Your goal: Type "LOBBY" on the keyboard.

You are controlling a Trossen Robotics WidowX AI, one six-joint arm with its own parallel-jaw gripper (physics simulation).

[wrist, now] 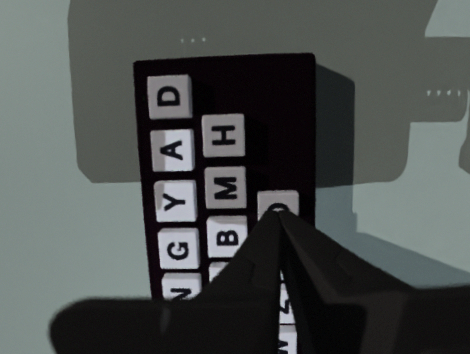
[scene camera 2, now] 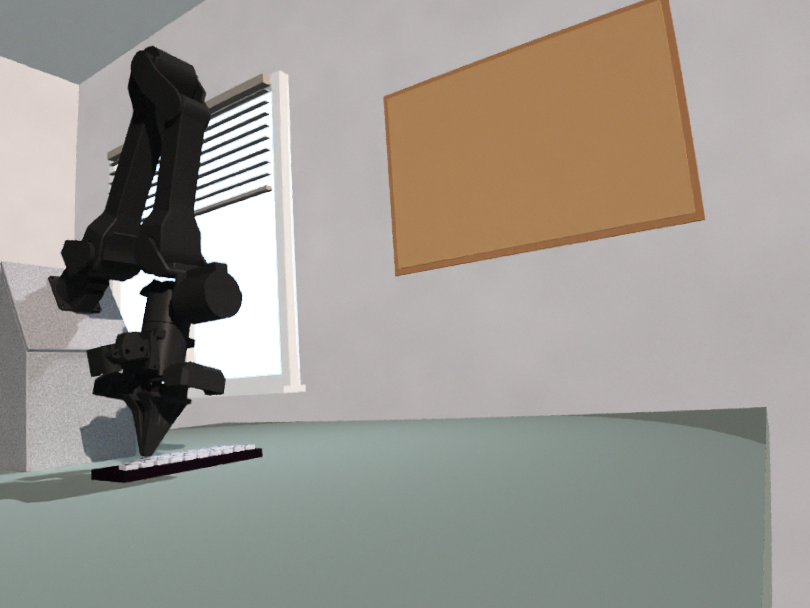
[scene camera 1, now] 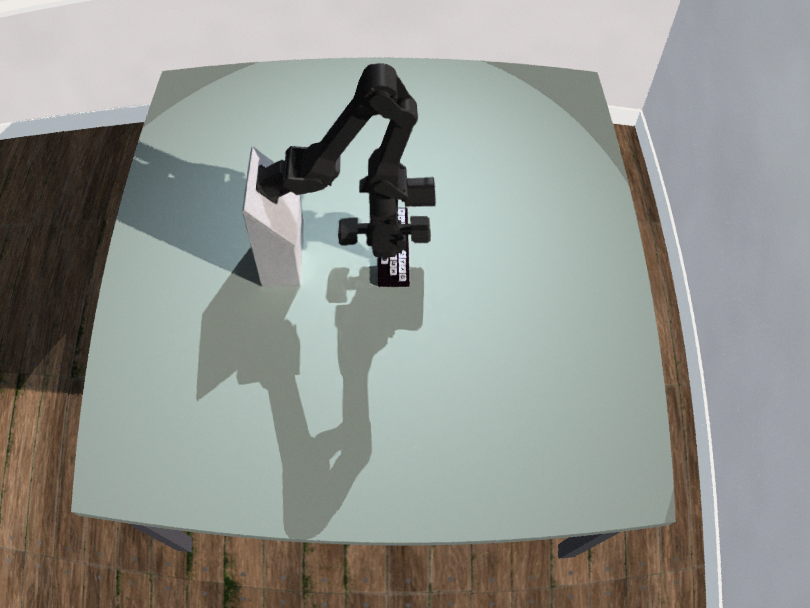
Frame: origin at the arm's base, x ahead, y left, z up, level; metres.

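Seen in the pictures: gripper, fingertip midpoint: (wrist: 276, 222) (scene camera 2: 145, 456) (scene camera 1: 385, 258); arm's base, origin of the base link: (scene camera 2: 74, 295) (scene camera 1: 267, 184).
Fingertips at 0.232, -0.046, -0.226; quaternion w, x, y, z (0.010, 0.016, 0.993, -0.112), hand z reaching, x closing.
Observation:
Pixels of each thing's top centre, then the offset from my fingertips to it, as dx, dy, dz. Level surfaces: height alone.
- dark keyboard, middle of its top: (wrist: 230, 318) (scene camera 2: 183, 453) (scene camera 1: 393, 243) +0.020, +0.039, -0.002
- O key, middle of its top: (wrist: 278, 213) -0.001, -0.003, -0.002
- B key, middle of its top: (wrist: 227, 238) +0.018, +0.006, -0.002
- Y key, middle of its top: (wrist: 174, 202) (scene camera 2: 158, 459) +0.036, -0.009, -0.002
- green table, its level: dz -0.018
A dark keyboard (scene camera 1: 393, 280) (scene camera 2: 176, 468) (wrist: 280, 120) with white letter keys lies on the table. My gripper (scene camera 2: 147, 452) (wrist: 276, 222) is shut and empty, pointing down; its closed tips are at the O key (wrist: 278, 199) in the wrist view and cover the lower part of that key. In scene camera 2 the tips are at key height or very close to it; contact cannot be told for sure. The B key (wrist: 227, 237) and the Y key (wrist: 175, 201) show in the other two rows. The L key does not show in the wrist view.
A pale angular block (scene camera 1: 278, 251) (scene camera 2: 65, 405) stands beside the keyboard and bears the arm's base. The green table (scene camera 1: 523, 392) (scene camera 2: 457, 510) lies under both. The arm's shadow falls across the table and part of the keyboard.

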